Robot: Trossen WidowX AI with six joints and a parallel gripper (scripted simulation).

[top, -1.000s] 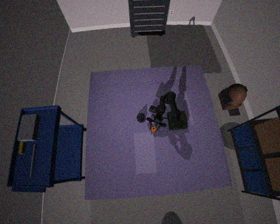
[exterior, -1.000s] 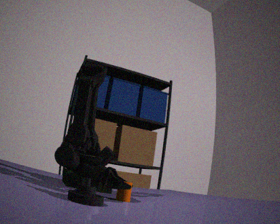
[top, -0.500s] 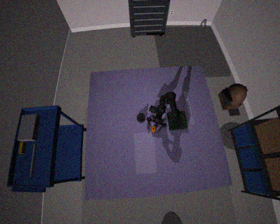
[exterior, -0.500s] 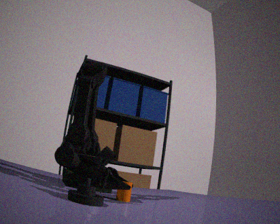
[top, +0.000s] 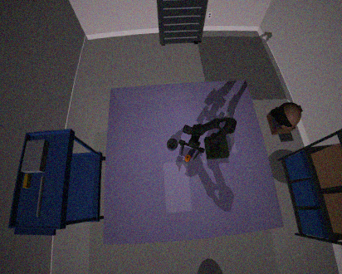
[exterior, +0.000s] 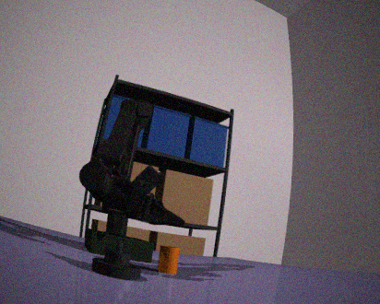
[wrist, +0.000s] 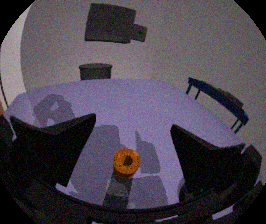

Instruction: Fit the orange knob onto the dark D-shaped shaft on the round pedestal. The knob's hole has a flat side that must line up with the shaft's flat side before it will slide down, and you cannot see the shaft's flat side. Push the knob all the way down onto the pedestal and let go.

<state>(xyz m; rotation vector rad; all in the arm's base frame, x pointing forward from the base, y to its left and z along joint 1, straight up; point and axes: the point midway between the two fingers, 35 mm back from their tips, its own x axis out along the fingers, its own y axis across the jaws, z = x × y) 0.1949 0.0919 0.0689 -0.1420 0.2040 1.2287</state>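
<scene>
Right now the orange knob is 10 mm behind my gripper tip, 20 mm to the right of it and 90 mm below it. Also, from my gripper tip: dark pedestal: 110 mm ahead, 130 mm to the right, 90 mm below.
</scene>
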